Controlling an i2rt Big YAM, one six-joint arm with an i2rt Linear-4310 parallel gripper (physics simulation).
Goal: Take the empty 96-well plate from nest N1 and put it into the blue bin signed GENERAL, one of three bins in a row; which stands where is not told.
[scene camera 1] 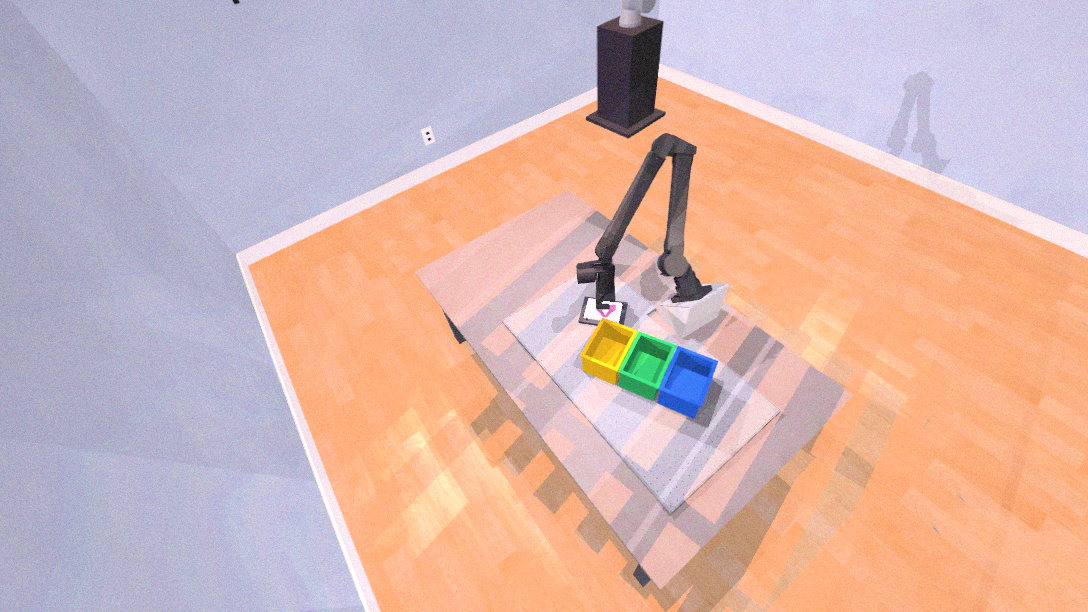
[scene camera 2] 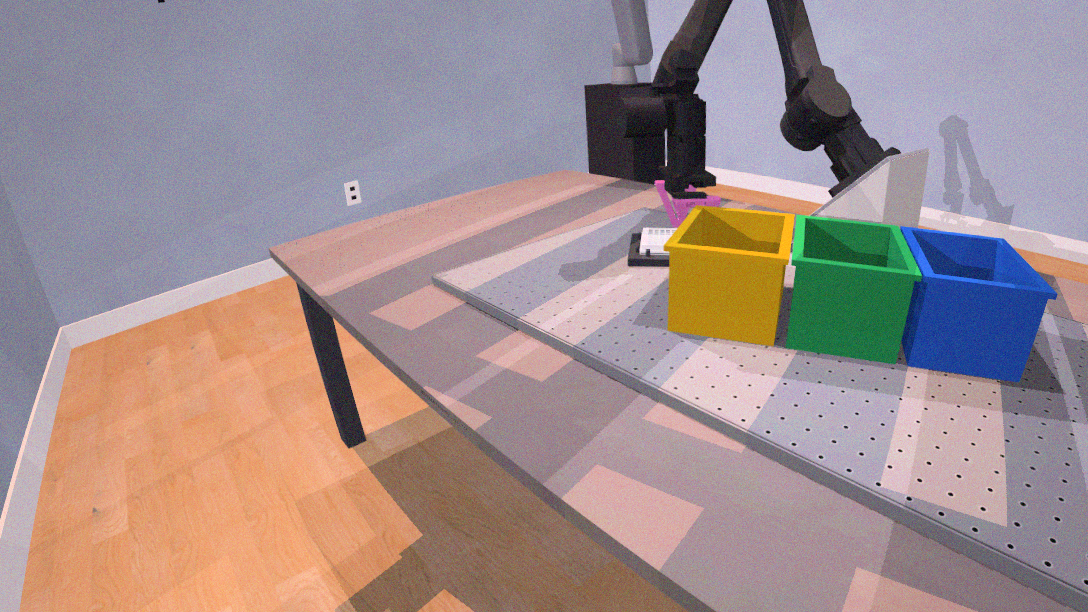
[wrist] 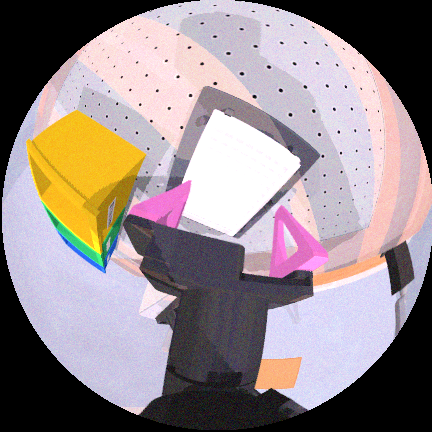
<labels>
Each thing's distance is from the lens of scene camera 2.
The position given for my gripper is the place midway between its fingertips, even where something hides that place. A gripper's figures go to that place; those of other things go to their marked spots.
my gripper (scene camera 2: 684,235): 0.85 m
white 96-well plate (scene camera 2: 654,239): 0.83 m
</labels>
